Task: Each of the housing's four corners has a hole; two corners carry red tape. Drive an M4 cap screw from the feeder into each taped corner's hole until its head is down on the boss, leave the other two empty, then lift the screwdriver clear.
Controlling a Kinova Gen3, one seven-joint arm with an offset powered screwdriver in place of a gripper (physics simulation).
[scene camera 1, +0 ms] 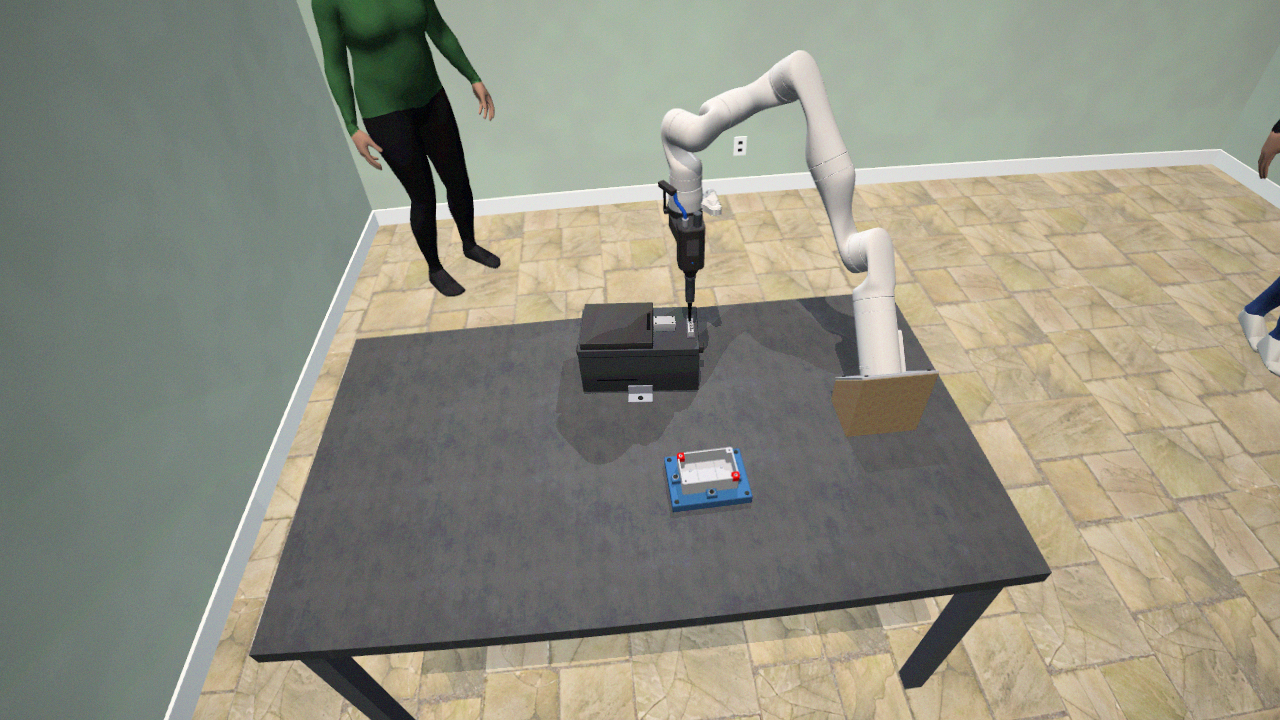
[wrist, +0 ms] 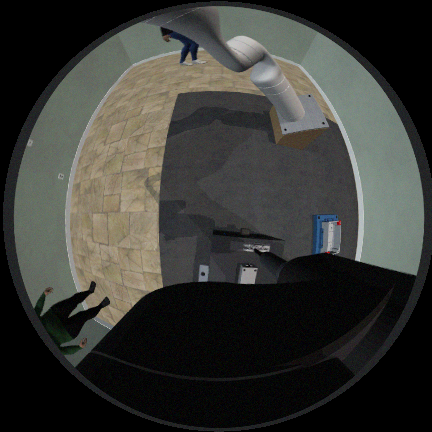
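Where they show: hand, its tool point: (scene camera 1: 689,321) (wrist: 254,249); arm's base, origin of its link: (scene camera 1: 881,373) (wrist: 292,111).
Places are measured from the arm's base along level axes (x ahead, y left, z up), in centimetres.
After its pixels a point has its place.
Note:
The black powered screwdriver (scene camera 1: 690,255) hangs upright from the arm in the scene view, its thin bit tip (scene camera 1: 689,317) {z 6.9, x 39.7, y -21.9 cm} (wrist: 257,250) {z 7.8, x 39.3, y -22.3 cm} at the pickup strip on top of the black screw feeder (scene camera 1: 617,368) {z -2.6, x 58.2, y -18.6 cm}. Whether a screw is on the bit is too small to tell. The white open-topped housing (scene camera 1: 708,472) {z -8.9, x 43.7, y 11.2 cm} (wrist: 330,237) {z -8.9, x 44.7, y 13.4 cm} sits in a blue fixture (scene camera 1: 711,502) {z -9.4, x 44.9, y 18.3 cm} (wrist: 317,235) {z -9.2, x 42.6, y 6.1 cm} on the table. Red tape marks its back left corner (scene camera 1: 681,456) {z -5.3, x 49.0, y 8.4 cm} and its front right corner (scene camera 1: 735,476) {z -5.1, x 39.3, y 16.0 cm} in the scene view. Whether their holes hold screws cannot be made out.
The dark table (scene camera 1: 465,537) {z -11.6, x 96.7, y 14.3 cm} carries the feeder at the back and the fixture nearer the front. The arm's base stands on a brown block (scene camera 1: 886,404) {z -1.3, x 2.2, y 7.8 cm} (wrist: 300,137) {z -3.6, x 8.9, y 1.8 cm} at the right. A small white bracket (scene camera 1: 640,394) {z -11.2, x 53.3, y -16.9 cm} is at the feeder's front. A person in green (scene camera 1: 389,62) stands behind the table.

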